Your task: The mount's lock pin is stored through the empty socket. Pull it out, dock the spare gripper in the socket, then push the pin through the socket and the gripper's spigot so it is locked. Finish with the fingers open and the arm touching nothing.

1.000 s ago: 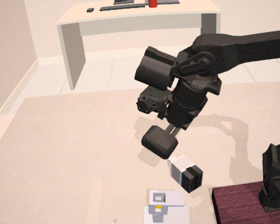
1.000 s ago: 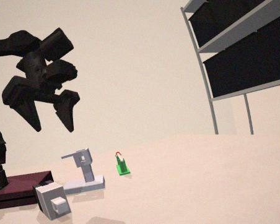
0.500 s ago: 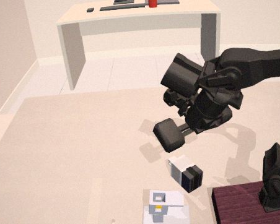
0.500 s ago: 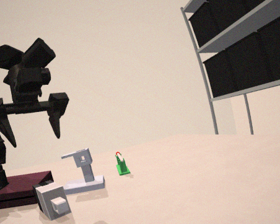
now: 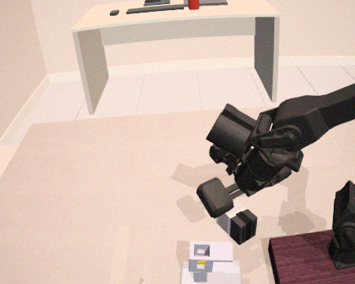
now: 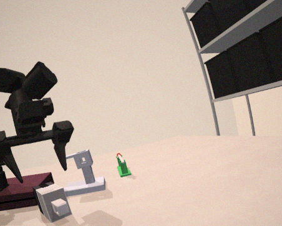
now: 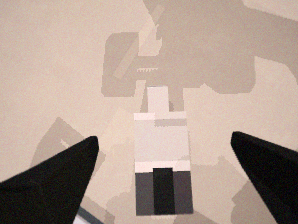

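The spare gripper lies 5 cm below my gripper tip. Also, from my gripper tip: grey mount 6 cm ahead, 14 cm to the left, 3 cm below; then green bracket 19 cm ahead, 25 cm to the left, 6 cm below.
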